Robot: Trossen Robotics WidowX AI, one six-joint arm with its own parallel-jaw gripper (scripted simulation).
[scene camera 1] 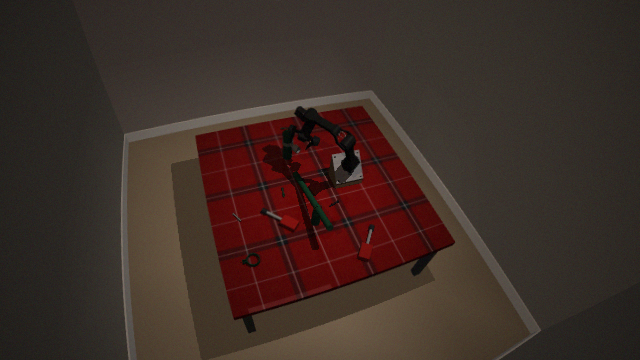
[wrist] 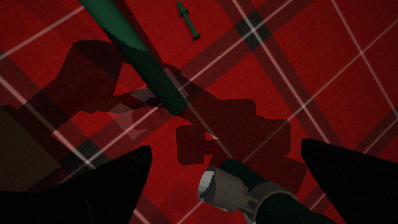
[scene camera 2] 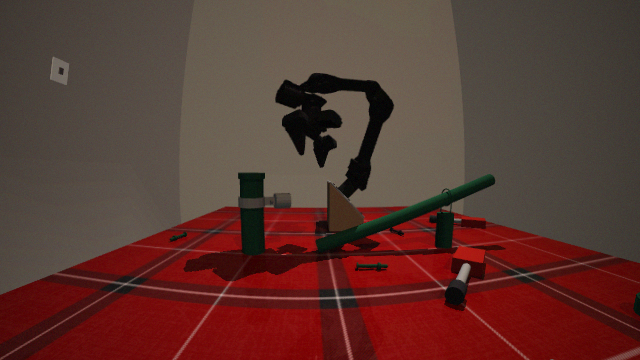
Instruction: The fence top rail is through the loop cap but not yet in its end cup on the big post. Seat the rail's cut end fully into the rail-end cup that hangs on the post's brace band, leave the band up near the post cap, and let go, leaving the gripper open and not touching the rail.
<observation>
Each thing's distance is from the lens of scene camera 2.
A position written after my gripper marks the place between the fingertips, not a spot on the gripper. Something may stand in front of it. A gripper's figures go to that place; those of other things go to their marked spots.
my gripper [scene camera 2: 312,161]: 54 cm
green rail [scene camera 2: 380,224]: 56 cm
</observation>
